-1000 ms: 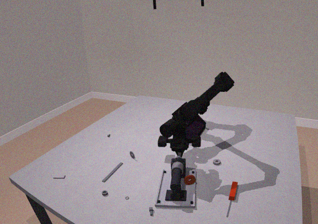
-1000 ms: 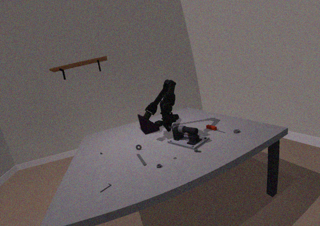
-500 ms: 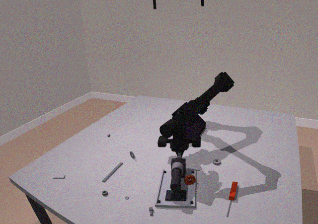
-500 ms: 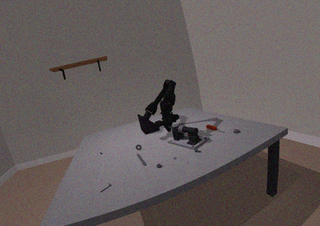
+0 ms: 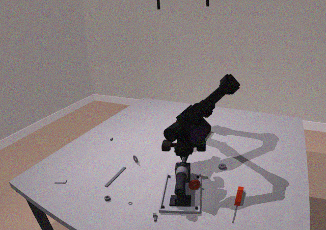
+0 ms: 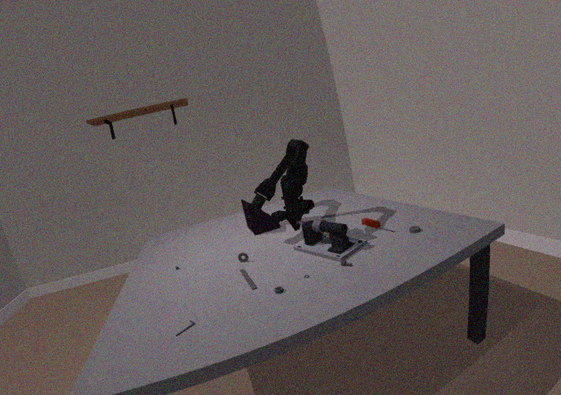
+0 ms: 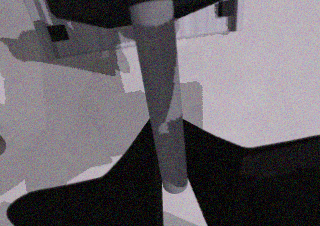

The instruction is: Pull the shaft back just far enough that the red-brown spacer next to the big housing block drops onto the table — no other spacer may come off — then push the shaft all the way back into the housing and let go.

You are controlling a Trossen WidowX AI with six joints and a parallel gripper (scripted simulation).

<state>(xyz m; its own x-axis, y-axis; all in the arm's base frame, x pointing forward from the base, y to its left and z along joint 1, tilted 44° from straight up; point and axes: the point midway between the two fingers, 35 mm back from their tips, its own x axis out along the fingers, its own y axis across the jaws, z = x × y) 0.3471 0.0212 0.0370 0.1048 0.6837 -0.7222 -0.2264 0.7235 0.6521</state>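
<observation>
My gripper tip is 7 cm short of the grey shaft, 2 cm to the right of it and 3 cm below it. From my gripper tip the other things lie so: flat metal bar 15 cm ahead, 28 cm to the right, 4 cm below; then small bolt 32 cm ahead, 1 cm to the right, 4 cm below; then light grey spacer 13 cm ahead, 3 cm to the left, 3 cm above.
</observation>
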